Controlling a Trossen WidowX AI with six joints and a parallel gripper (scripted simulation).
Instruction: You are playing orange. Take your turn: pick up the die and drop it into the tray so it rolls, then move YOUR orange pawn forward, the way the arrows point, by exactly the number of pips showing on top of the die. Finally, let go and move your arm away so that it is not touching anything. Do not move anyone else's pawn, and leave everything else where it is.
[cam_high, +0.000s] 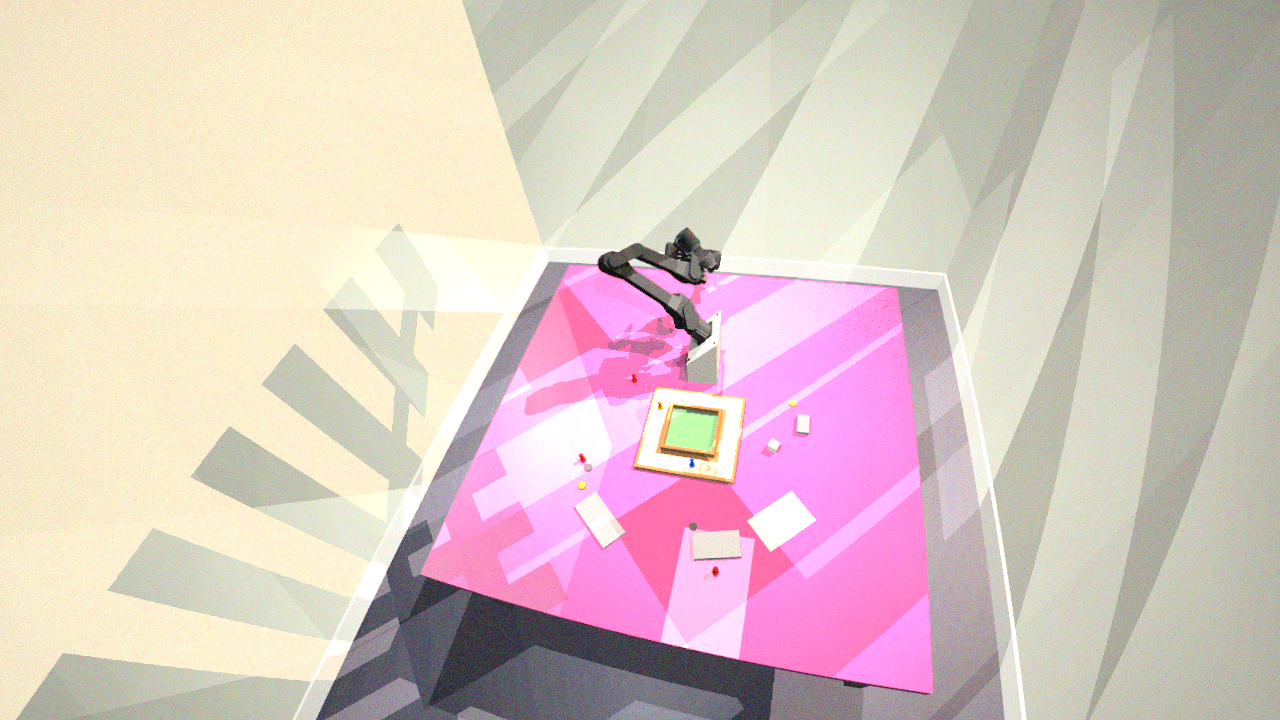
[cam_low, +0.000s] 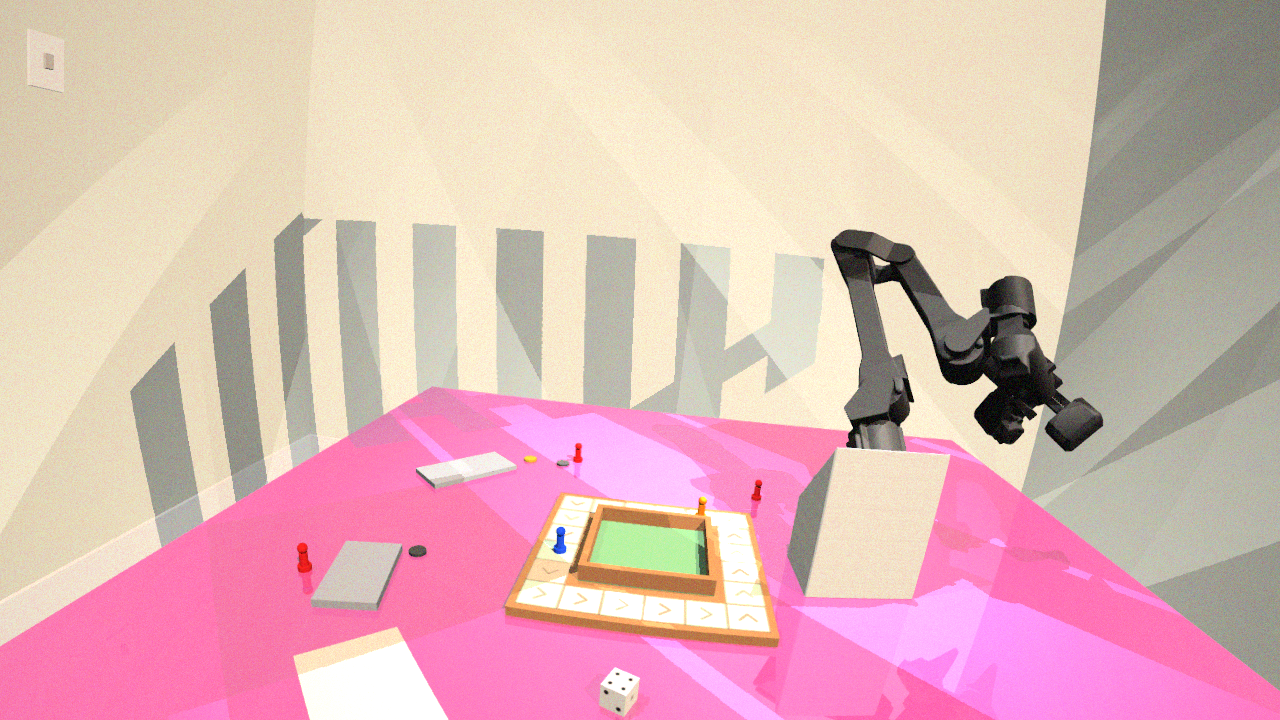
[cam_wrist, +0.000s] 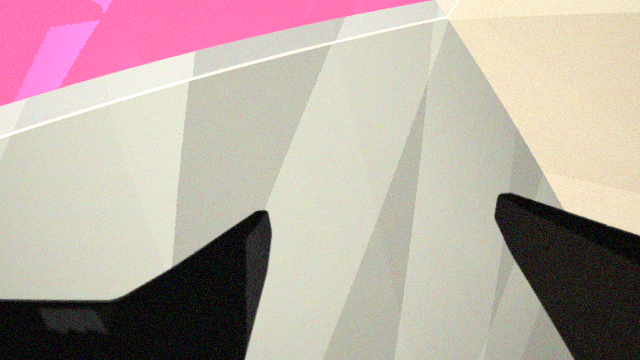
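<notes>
The white die lies 62 cm ahead of my gripper tip, 28 cm to the left of it and 20 cm below it. The rest, counted from my gripper tip: blue pawn 68 cm ahead, 5 cm to the left, 18 cm below; then green tray 57 cm ahead, 4 cm to the left, 20 cm below; then orange pawn 49 cm ahead, 6 cm to the right, 18 cm below.
</notes>
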